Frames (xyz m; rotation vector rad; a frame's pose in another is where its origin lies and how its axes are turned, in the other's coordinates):
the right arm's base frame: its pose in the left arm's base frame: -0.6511 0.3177 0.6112 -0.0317 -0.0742 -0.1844
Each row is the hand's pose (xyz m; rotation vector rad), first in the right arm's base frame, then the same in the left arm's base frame.
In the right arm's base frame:
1: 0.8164 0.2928 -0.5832 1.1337 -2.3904 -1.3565
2: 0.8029 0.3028 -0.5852 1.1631 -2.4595 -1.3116
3: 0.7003 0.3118 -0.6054 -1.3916 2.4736 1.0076
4: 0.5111 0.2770 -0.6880 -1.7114 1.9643 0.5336
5: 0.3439 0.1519 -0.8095 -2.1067 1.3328 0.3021
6: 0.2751 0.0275 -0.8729 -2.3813 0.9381 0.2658
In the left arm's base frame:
1: 0.2445 0.4345 0.0852 0.9932 -2.6162 -1.3458
2: 0.2332 0.4467 0.0819 -1.0115 2.6742 1.2843
3: 0.1357 0.4734 0.0537 -1.1603 2.5176 0.8662
4: -0.0503 0.4705 -0.0422 -1.5256 2.0604 0.3698
5: -0.2287 0.3734 -0.1731 -1.9828 1.4834 0.1252
6: -0.3146 0.2612 -0.2385 -2.2970 1.1251 0.0919

